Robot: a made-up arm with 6 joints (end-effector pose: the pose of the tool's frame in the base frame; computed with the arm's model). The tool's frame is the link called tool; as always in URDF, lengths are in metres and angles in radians. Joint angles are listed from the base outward.
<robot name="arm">
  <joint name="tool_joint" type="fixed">
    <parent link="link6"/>
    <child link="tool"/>
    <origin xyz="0 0 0"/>
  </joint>
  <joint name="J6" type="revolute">
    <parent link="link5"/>
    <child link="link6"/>
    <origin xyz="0 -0.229 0"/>
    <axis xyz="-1 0 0"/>
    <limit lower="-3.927" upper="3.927"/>
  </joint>
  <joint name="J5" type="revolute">
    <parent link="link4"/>
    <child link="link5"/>
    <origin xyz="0.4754 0 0"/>
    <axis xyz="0 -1 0"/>
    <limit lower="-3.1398" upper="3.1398"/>
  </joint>
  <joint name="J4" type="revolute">
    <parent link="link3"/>
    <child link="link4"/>
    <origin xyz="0 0 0"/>
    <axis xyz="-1 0 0"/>
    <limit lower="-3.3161" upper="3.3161"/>
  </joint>
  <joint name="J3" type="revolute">
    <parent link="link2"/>
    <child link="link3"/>
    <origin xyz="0 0 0.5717"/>
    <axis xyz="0 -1 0"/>
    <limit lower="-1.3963" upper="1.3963"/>
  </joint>
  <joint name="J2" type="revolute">
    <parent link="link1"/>
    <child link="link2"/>
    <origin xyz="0 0 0"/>
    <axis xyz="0 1 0"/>
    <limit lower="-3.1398" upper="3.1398"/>
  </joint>
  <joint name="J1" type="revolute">
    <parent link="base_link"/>
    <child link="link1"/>
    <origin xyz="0 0 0.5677"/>
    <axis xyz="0 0 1"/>
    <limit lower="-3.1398" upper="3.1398"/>
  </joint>
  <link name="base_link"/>
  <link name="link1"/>
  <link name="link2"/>
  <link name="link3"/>
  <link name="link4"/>
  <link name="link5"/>
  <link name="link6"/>
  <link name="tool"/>
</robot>
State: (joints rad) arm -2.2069 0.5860 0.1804 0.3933 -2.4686 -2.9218
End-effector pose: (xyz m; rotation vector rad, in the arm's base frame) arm -0.6380 -0.5079 0.9371 0.0000 0.2829 1.1581
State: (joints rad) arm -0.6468 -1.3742 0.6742 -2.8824 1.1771 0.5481
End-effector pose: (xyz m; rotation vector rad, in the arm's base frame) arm -0.4468 0.6148 1.1286 1.9405 -1.3016 0.7101
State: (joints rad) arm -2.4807 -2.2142 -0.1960 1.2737 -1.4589 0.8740
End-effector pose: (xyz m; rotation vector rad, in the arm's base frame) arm 0.6382 0.5811 0.5586 0.0839 -0.6203 2.3432
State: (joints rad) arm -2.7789 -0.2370 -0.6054 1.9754 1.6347 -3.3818
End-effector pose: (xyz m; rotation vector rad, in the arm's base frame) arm -0.3280 -0.2209 1.1486 2.1546 -0.9356 -0.9101
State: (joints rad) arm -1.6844 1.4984 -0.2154 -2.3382 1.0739 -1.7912
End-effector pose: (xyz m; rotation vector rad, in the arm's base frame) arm 0.1195 -0.3552 0.1620 0.5254 1.7800 1.3003
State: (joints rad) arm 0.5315 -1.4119 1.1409 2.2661 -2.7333 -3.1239
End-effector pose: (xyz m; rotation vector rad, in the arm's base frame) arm -0.9860 -0.4095 0.7759 -1.1521 0.6654 0.5424
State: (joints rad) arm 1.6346 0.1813 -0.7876 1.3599 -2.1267 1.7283
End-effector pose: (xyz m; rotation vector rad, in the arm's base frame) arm 0.0123 0.5588 0.8650 1.9112 -0.6320 0.0757
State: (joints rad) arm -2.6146 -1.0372 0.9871 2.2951 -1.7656 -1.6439
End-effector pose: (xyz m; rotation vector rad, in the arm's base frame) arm 0.8150 0.2987 1.2107 1.2425 1.5702 0.4940
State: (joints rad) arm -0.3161 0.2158 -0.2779 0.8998 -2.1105 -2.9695
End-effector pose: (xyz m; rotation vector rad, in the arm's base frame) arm 0.5508 -0.3299 1.0588 0.4877 -0.7625 -2.6380
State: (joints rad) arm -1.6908 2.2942 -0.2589 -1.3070 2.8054 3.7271
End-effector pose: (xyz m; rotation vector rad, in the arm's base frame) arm -0.0486 0.0961 0.1093 0.4342 -1.5370 -1.3207
